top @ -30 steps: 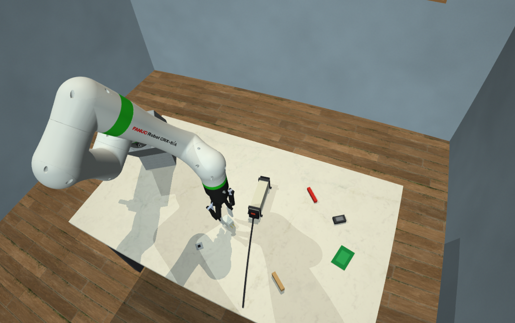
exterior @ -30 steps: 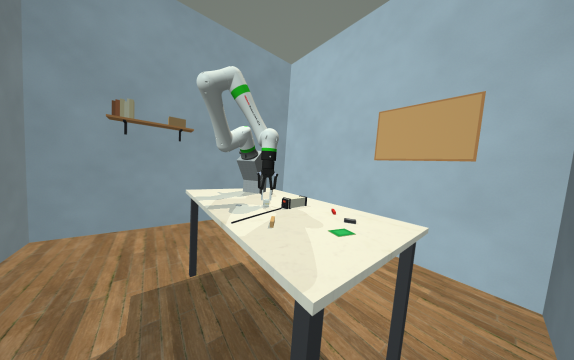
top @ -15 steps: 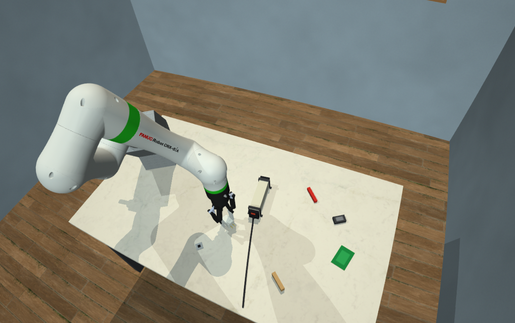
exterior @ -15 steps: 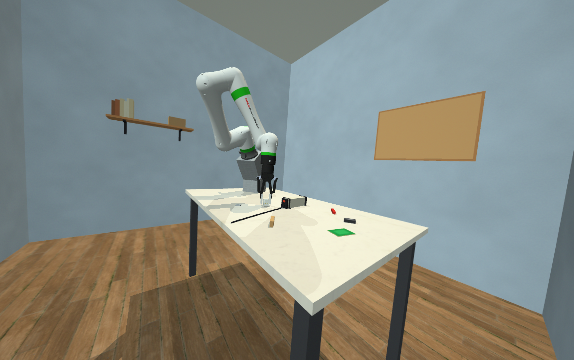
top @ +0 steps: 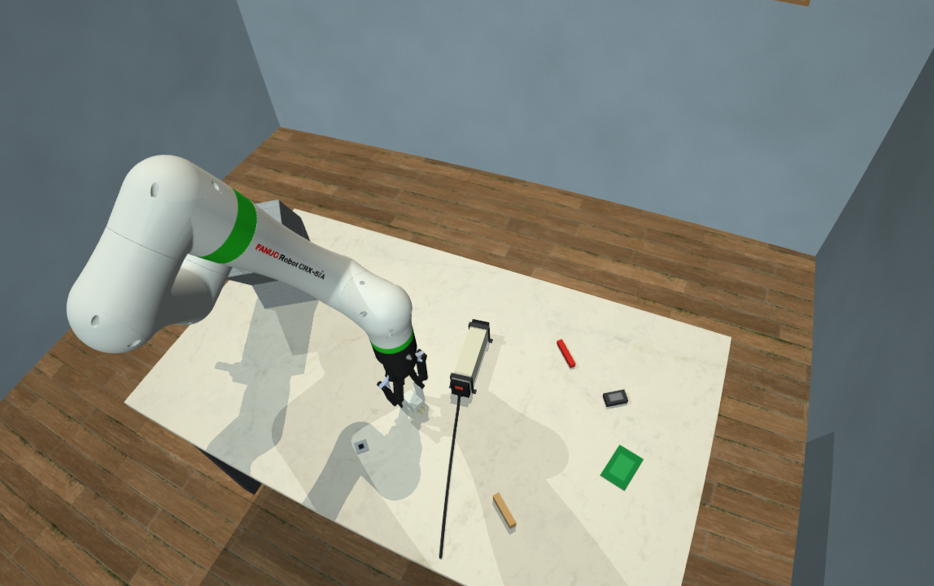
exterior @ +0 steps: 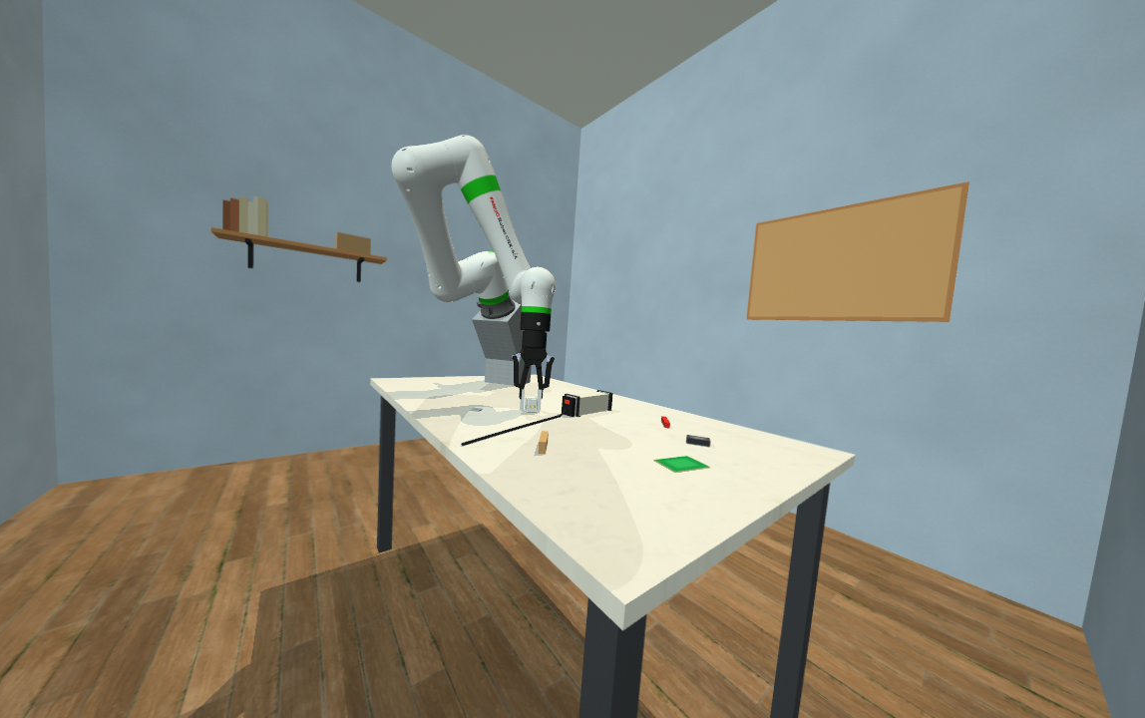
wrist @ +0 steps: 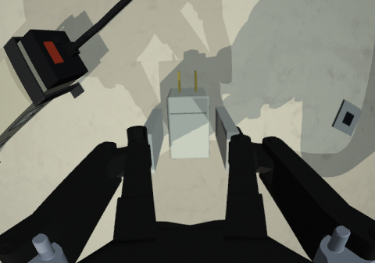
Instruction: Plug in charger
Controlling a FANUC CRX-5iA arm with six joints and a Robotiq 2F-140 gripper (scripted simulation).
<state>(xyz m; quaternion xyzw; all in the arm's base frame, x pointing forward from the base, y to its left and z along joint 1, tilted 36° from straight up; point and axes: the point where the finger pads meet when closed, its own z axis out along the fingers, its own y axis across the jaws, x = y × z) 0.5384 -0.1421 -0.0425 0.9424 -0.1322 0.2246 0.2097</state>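
The white charger is 1 cm ahead of my hand, 1 cm to the right of it and 1 cm below it. The rest, counted from my hand: grey square tile 6 cm behind, 15 cm to the right, 3 cm below.
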